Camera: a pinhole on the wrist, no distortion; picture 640 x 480 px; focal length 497.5 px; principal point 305.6 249.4 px. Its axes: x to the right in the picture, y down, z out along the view. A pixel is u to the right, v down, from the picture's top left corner.
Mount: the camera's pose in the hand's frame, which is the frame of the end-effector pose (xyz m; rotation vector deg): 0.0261 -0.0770 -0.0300 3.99 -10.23 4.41
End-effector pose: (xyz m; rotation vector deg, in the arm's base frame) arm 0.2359 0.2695 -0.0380 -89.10 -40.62 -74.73
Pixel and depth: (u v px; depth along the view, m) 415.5 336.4 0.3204
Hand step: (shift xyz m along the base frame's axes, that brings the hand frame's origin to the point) 0.0947 0.2857 0.0521
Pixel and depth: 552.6 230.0 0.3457
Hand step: 0.0805 0.3314 0.1677
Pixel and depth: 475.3 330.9 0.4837
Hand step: 0.1982 0.4341 0.1102
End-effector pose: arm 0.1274 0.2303 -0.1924 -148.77 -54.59 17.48
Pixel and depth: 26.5 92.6 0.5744
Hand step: -0.6170 0.1012 -0.2655
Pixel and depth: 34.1 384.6 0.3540
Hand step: -0.2794 -0.0641 -0.2368
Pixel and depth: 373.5 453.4 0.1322
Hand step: -0.0402 0.0604 -0.0856
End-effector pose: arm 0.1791 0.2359 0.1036 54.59 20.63 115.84
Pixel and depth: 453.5 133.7 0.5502
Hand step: 0.4927 0.1723 0.2746
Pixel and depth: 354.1 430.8 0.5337
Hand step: 0.3458 -0.1201 0.3729
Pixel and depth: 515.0 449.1 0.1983
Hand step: 0.1171 0.0406 0.1524
